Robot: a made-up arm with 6 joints.
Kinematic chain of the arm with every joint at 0, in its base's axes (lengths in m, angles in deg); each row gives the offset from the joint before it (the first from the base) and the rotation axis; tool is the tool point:
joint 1: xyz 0 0 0.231 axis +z
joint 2: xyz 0 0.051 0 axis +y
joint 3: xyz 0 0 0.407 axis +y
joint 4: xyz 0 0 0.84 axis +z
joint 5: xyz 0 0 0 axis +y
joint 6: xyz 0 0 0.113 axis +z
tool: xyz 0 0 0
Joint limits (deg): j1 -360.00..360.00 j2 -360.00..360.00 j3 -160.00..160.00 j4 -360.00..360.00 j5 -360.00..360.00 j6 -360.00..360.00
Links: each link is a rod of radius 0.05 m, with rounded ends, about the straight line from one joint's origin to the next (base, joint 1, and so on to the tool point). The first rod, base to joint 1, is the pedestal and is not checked.
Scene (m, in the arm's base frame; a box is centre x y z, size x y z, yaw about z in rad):
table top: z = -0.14
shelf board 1: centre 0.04 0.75 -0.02 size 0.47 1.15 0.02 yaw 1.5
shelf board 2: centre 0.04 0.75 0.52 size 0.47 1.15 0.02 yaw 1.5
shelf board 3: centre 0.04 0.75 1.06 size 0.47 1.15 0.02 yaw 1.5
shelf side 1: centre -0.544 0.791 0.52 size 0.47 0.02 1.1 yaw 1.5
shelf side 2: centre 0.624 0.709 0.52 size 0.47 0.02 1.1 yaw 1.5
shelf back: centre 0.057 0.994 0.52 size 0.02 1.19 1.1 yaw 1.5
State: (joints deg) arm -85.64 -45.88 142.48 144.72 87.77 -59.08
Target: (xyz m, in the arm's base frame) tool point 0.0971 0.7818 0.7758
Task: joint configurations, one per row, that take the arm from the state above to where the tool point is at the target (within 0.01 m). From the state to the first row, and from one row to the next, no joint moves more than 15 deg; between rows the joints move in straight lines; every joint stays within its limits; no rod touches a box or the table.
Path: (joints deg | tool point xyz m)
1: -72.26 -44.11 137.54 145.34 85.91 -58.99 | 0.2829 -0.5067 0.5650
2: -58.89 -42.33 132.60 145.97 84.04 -58.90 | 0.3962 -0.4361 0.6210
3: -45.51 -40.56 127.65 146.59 82.18 -58.82 | 0.4902 -0.3383 0.6770
4: -32.13 -38.79 122.71 147.21 80.31 -58.73 | 0.5582 -0.2191 0.7323
5: -18.76 -37.02 117.77 147.83 78.45 -58.64 | 0.5952 -0.0861 0.7871
6: -5.38 -35.24 112.83 148.46 76.58 -58.55 | 0.5986 0.0526 0.8411
7: 7.99 -33.47 107.89 149.08 74.72 -58.46 | 0.5677 0.1877 0.8942
8: 21.07 -29.18 105.75 145.82 74.61 -58.59 | 0.5446 0.3301 0.8761
9: 34.14 -24.89 103.61 142.56 74.49 -58.71 | 0.4848 0.4703 0.8552
10: 47.22 -20.60 101.47 139.30 74.38 -58.83 | 0.3880 0.5989 0.8316
11: 60.29 -16.31 99.33 136.04 74.26 -58.96 | 0.2571 0.7058 0.8051
12: 73.36 -12.01 97.20 132.78 74.15 -59.08 | 0.0972 0.7818 0.7757

